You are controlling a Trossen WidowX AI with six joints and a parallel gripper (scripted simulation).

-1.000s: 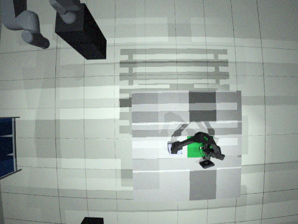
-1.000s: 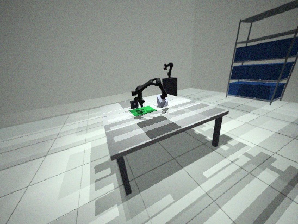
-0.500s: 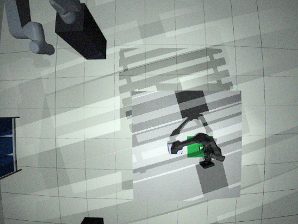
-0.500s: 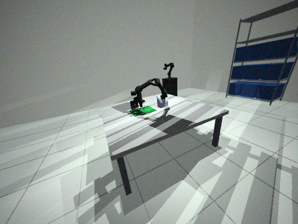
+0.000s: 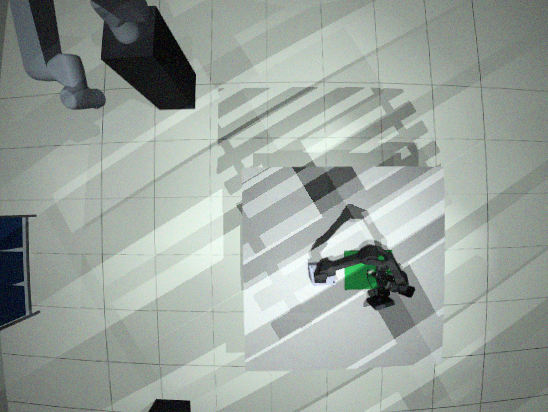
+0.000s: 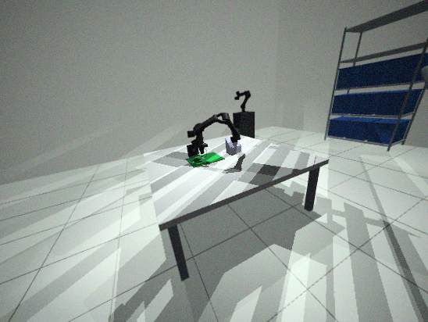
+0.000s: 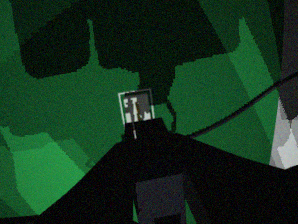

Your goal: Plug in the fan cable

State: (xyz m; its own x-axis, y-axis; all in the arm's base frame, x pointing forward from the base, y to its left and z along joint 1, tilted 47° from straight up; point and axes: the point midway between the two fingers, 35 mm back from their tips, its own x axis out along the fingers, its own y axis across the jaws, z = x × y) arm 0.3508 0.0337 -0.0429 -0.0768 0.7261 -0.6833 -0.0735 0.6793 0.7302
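The fan header is 7 cm below my gripper tip and 1 cm behind it. From my gripper tip the other things lie so: dark plug: 1 cm behind, 1 cm above; then green board: 8 cm below, 2 cm behind, 1 cm to the left; then black fan: 16 cm to the right, 3 cm ahead, 1 cm below.
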